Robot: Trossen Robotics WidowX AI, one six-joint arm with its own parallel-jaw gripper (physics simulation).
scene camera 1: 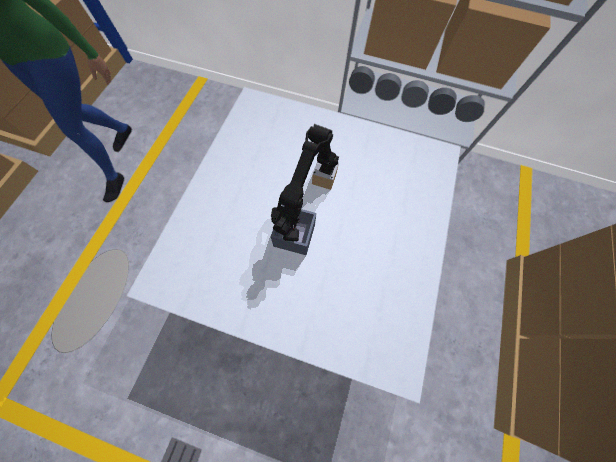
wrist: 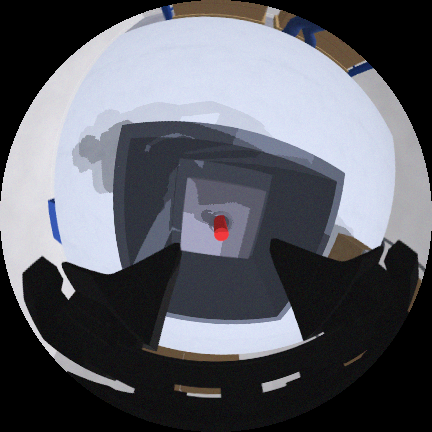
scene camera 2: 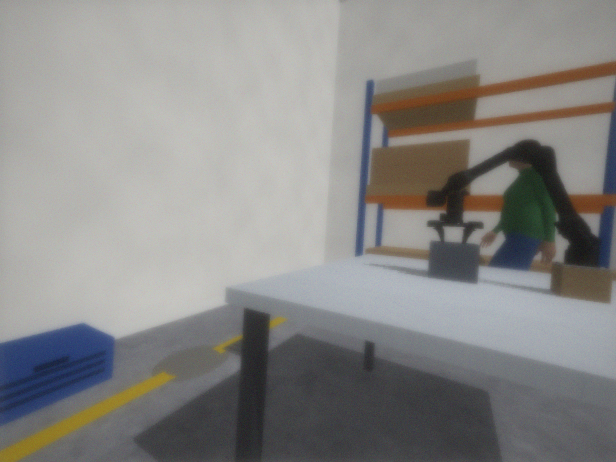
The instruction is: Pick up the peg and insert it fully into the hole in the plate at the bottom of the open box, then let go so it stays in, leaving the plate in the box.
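Frame: origin at the arm's base, x right, y ahead, z up, level; metres.
Seen in the pictures: gripper, between the fingertips: (scene camera 1: pixel 293 225) (wrist: pixel 225 247); arm's base, origin of its link: (scene camera 1: pixel 327 168) (scene camera 2: pixel 581 265).
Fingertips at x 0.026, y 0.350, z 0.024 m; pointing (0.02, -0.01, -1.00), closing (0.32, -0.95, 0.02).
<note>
Offsets run from my fingertips to a thing's top centre. Level surfaces: height alone.
The red peg {dx -0.006, dy +0.000, dz -0.035 m} (wrist: pixel 220 228) stands about upright in the wrist view, its lower end at the round hole in the pale plate {dx -0.004, dy -0.001, dz -0.062 m} (wrist: pixel 200 242). A ring around the hole shows at its base; how deep it sits cannot be told. The plate lies at the bottom of the open dark grey box {dx -0.004, dy -0.001, dz +0.015 m} (scene camera 1: pixel 291 246) (scene camera 2: pixel 454 262) (wrist: pixel 122 200). My gripper (scene camera 2: pixel 453 242) (wrist: pixel 225 247) is open and empty, above the plate, with its fingertips near the box's rim height and one on each side of the peg. The peg does not show in the scene views.
The box stands on the white table {dz -0.123 m} (scene camera 1: pixel 370 250) (scene camera 2: pixel 400 305). A brown block (scene camera 1: pixel 323 181) (scene camera 2: pixel 582 284) is near the arm's base. A person (scene camera 1: pixel 45 75) (scene camera 2: pixel 525 210) is beyond the table. A shelf rack (scene camera 2: pixel 367 165) stands behind.
</note>
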